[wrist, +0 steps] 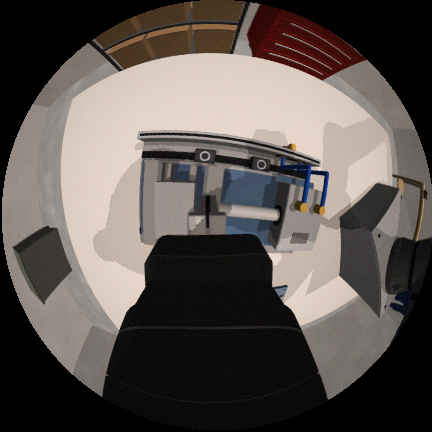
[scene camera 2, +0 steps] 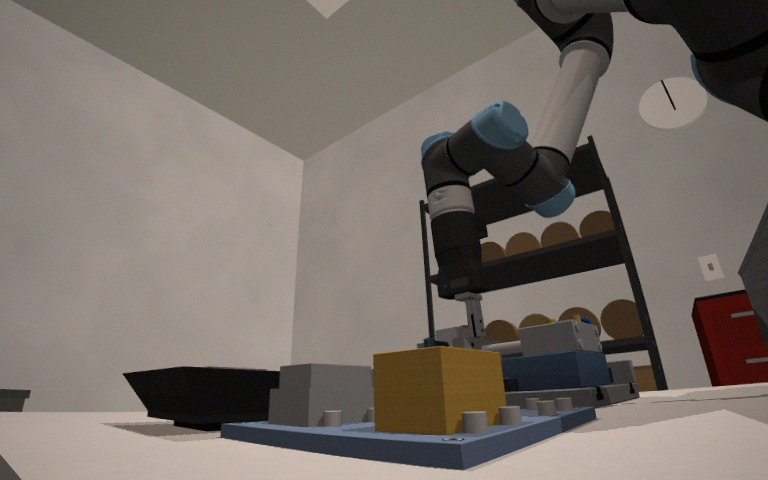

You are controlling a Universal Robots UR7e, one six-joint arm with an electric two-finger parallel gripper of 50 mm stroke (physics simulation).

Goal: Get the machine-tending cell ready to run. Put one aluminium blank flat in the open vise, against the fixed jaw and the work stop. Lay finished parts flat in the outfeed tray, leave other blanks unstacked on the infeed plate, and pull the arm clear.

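Where they show: gripper, between the fingertips: (wrist: 207, 204) (scene camera 2: 478, 337); arm's base, origin of its link: (wrist: 396, 265).
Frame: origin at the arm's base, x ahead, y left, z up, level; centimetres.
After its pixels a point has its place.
Observation:
My gripper (scene camera 2: 476, 337) {x 48.3, y -7.9, z -10.0 cm} (wrist: 207, 204) {x 48.3, y -7.9, z -10.0 cm} is shut with nothing between its fingers. It points down at the vise, its tips overlapping the gap and the moving jaw (wrist: 215, 181) in the wrist view. A flat-topped grey block (wrist: 175, 205) {x 51.4, y -7.9, z -8.5 cm}, apparently a blank, lies beside the pale fixed jaw (wrist: 149, 212). Contact with the jaw and work stop cannot be judged. The vise body (scene camera 2: 557, 369) {x 34.3, y -1.5, z -16.0 cm} is blue. A grey stepped block (scene camera 2: 325, 396) {x 36.0, y 29.3, z -17.7 cm} and a yellow block (scene camera 2: 436, 390) {x 27.3, y 29.7, z -17.6 cm} stand apart on the blue pinned plate (scene camera 2: 351, 444) {x 30.2, y 32.0, z -19.6 cm}. The black tray (scene camera 2: 209, 396) {x 43.9, y 33.2, z -17.7 cm} stands behind; its inside is hidden.
The vise's grey cylinder housing (scene camera 2: 552, 337) {x 34.6, y -2.5, z -12.3 cm} (wrist: 295, 220) {x 36.8, y -6.9, z -10.5 cm} carries blue hoses (wrist: 307, 185) {x 37.0, y -11.7, z -9.1 cm} with brass fittings. A pale rod (wrist: 252, 211) {x 42.7, y -7.3, z -11.5 cm} runs to the moving jaw. A grey rail (wrist: 225, 139) {x 46.7, y -16.2, z -15.1 cm} lies along one side. A shelf rack (scene camera 2: 634, 283) and red cabinet (scene camera 2: 727, 345) stand behind.

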